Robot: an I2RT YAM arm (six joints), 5 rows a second.
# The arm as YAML. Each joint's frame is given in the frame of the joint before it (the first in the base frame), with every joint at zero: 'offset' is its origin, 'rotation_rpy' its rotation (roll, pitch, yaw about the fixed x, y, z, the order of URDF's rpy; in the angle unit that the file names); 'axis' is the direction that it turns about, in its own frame. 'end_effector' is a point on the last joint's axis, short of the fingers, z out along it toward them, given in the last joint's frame.
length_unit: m
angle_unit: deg
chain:
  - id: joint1
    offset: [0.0, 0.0, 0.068]
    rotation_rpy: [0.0, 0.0, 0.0]
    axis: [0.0, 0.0, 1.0]
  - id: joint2
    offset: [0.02, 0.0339, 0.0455]
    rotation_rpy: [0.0, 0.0, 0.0]
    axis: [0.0, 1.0, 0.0]
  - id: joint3
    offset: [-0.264, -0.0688, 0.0]
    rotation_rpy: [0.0, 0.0, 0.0]
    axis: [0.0, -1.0, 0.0]
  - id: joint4
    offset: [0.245, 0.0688, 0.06]
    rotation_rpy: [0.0, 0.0, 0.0]
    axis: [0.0, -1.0, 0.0]
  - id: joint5
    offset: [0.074, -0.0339, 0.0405]
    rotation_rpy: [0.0, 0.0, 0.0]
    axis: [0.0, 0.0, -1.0]
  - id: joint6
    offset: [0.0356, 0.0, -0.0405]
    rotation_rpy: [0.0, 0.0, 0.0]
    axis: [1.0, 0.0, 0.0]
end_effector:
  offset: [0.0, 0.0, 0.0]
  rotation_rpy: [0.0, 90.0, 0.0]
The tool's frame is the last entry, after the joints.
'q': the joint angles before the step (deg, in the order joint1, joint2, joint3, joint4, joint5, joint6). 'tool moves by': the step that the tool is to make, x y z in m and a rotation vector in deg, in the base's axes. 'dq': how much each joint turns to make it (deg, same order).
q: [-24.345 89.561 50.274 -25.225 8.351 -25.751]
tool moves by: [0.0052 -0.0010 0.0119 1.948 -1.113 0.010]
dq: [-0.002 -0.090 2.889 -2.890 -2.021 0.959]
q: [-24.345 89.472 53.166 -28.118 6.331 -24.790]
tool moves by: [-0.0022 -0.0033 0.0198 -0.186 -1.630 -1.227]
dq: [-0.786 -2.188 2.375 -3.072 -0.264 0.626]
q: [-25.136 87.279 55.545 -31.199 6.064 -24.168]
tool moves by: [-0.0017 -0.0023 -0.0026 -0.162 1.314 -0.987]
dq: [-0.437 0.442 0.018 -0.714 0.880 0.177]
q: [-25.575 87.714 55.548 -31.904 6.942 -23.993]
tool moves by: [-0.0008 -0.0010 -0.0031 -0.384 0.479 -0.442]
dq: [-0.168 0.263 -0.449 0.446 0.618 0.006]
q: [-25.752 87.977 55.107 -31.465 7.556 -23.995]
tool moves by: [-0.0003 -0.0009 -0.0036 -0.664 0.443 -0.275]
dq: [-0.087 0.347 -0.531 0.792 0.794 -0.174]
